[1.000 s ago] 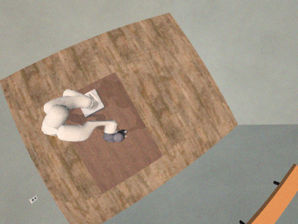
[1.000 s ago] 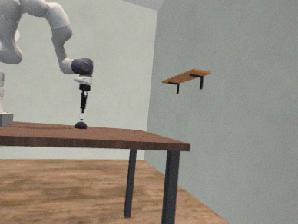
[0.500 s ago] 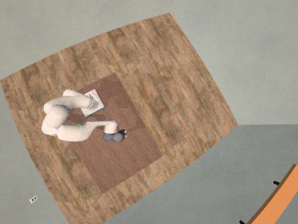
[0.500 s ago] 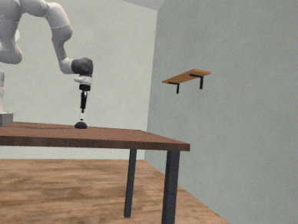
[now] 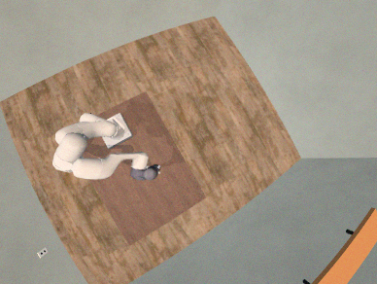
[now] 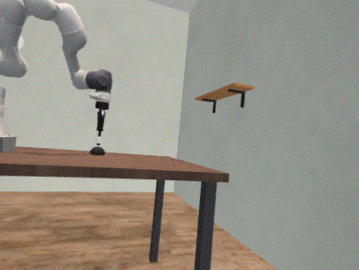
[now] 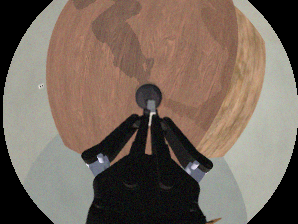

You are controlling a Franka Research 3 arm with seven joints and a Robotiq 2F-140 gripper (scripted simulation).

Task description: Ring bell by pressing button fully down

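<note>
Now: the bell 7 cm below my hand and 1 cm to the right of it.
</note>
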